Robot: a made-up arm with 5 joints.
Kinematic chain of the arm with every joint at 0, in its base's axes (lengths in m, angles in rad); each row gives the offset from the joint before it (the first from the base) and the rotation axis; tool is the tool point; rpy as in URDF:
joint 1: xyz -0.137 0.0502 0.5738 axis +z
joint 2: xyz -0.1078 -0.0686 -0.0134 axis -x
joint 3: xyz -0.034 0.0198 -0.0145 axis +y
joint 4: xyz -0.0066 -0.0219 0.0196 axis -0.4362 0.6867 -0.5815
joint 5: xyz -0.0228 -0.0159 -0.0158 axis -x
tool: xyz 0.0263 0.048 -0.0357 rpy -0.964 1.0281 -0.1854
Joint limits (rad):
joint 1: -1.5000..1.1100
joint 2: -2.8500..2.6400
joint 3: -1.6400..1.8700
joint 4: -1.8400..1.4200
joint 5: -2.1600..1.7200
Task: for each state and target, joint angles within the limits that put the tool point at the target. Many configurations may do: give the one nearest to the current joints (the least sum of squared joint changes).
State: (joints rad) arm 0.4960 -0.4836 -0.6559 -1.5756 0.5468
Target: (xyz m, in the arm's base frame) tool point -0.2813 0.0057 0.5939
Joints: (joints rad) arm 0.2136 -0.6559 -0.6929 -1.8400 0.3164
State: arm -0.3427 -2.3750 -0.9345 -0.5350 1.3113
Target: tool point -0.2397 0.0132 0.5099
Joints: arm -0.1147 -1.7202 -1.3082 -0.2271 1.7200
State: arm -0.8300 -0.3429 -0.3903 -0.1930 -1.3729
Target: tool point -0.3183 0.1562 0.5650
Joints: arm -0.8684 -0.3685 -0.8879 -0.5738 -1.6937
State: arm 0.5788 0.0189 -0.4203 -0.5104 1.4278
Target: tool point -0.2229 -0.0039 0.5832
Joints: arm 0.0746 -0.0634 -0.9249 -1.2784 1.3695
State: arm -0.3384 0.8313 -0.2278 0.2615 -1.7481
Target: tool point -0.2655 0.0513 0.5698
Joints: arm -0.2726 0.8856 0.1226 0.4637 -1.7025
